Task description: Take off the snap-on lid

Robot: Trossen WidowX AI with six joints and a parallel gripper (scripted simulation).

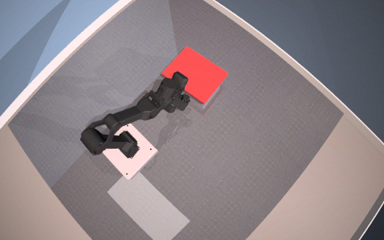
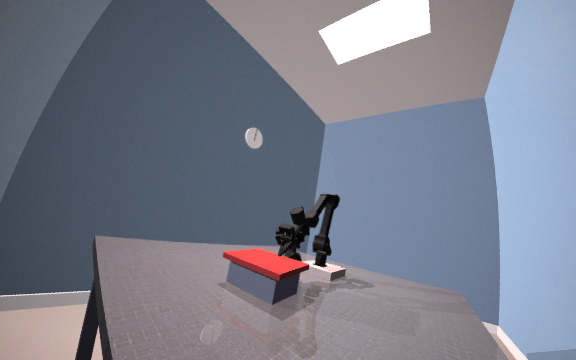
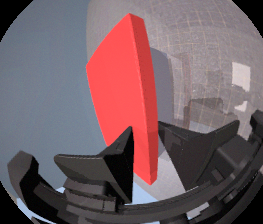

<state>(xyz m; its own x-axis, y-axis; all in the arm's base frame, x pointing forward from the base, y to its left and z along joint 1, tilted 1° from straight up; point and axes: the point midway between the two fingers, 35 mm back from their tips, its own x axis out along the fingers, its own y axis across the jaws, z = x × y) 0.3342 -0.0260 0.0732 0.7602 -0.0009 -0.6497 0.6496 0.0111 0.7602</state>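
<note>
My gripper tip is now 80 mm short of the red lid. From my gripper tip the other things lie so: storage box 80 mm ahead, 40 mm below.
</note>
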